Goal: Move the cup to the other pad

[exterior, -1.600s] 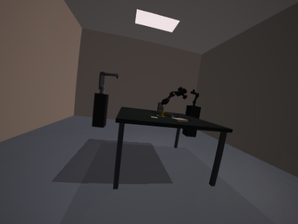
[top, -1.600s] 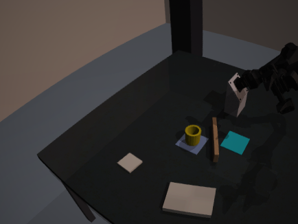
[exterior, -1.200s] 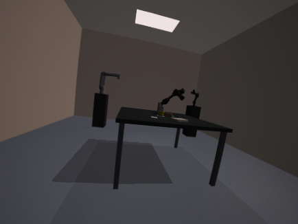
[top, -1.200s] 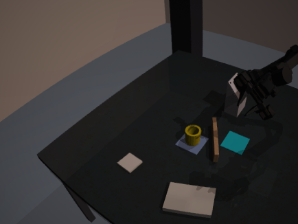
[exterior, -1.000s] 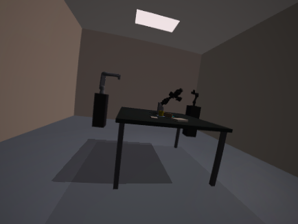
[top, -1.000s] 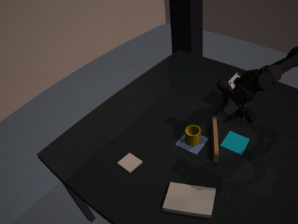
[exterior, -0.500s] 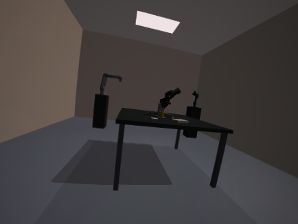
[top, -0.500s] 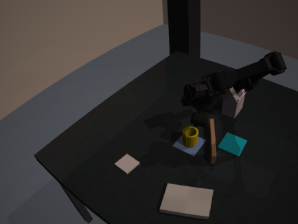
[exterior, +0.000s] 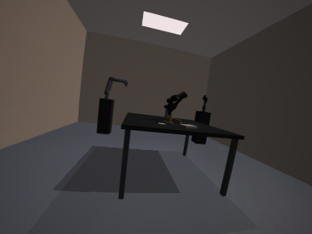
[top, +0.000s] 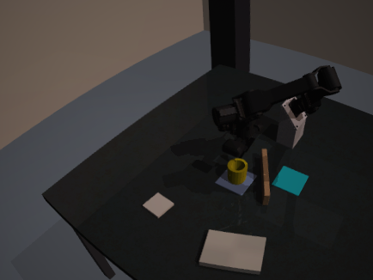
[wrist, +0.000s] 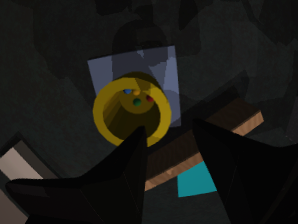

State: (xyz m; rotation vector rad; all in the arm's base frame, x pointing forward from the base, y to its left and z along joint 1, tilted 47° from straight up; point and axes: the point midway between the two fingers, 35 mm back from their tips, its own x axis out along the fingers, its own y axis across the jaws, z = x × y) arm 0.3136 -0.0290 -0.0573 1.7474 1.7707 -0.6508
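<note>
Right now the yellow cup is 3 cm ahead of my gripper tip and 6 cm below it. Round my gripper tip: blue marble (4 cm ahead, 1 cm to the right, 8 cm below); wooden bar (2 cm behind, 9 cm to the left, 8 cm below); blue-grey pad (3 cm ahead, 10 cm below).
</note>
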